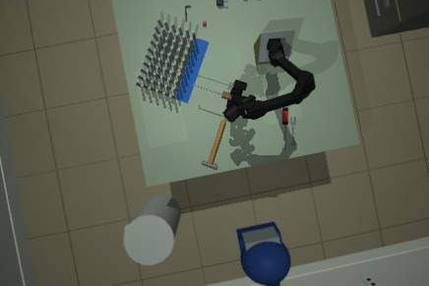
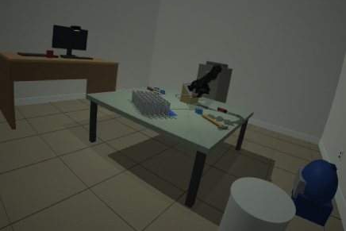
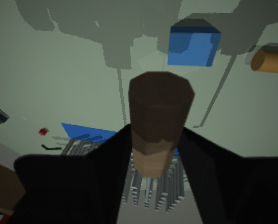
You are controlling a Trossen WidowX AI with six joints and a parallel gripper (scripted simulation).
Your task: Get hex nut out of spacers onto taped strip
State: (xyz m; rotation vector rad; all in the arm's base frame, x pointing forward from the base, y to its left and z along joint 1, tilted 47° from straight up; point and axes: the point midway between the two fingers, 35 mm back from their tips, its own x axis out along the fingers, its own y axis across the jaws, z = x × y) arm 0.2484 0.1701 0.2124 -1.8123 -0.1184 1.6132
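My gripper tip is now 200 mm short of the blue taped strip, 190 mm to the left of it and 150 mm above it. Also, from my gripper tip: small red piece 100 mm ahead, 460 mm to the right, 140 mm below; then wrench 380 mm behind, 230 mm to the left, 140 mm below.
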